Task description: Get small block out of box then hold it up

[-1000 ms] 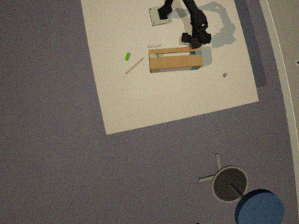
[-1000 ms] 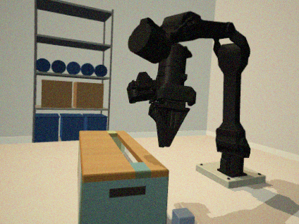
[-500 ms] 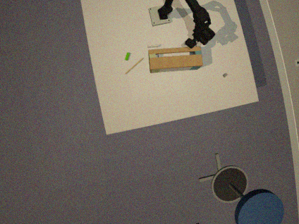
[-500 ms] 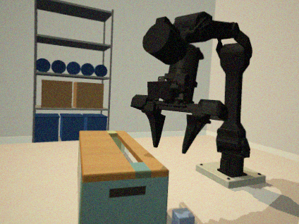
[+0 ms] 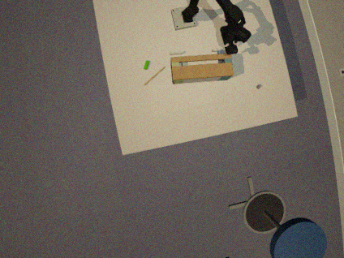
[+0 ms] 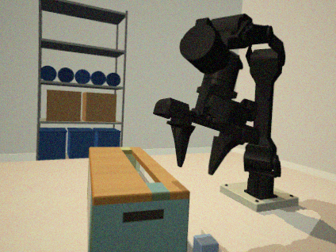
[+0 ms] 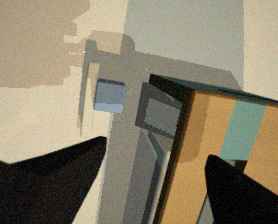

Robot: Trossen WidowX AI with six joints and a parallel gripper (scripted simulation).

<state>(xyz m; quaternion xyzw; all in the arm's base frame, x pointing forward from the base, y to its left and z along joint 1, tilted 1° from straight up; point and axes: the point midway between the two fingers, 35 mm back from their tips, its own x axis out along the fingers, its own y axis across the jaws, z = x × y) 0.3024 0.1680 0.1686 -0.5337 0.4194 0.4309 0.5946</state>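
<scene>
Right now my gripper tip is 13 cm above the bluish block, 2 cm past it and 1 cm to the right of it. The rest, counted from my gripper tip: thin wooden stick 48 cm to the right, 15 cm below, 5 cm ahead; then box 16 cm to the right, 9 cm below, 4 cm ahead; then small grey object 25 cm ahead, 24 cm to the left, 14 cm below.
</scene>
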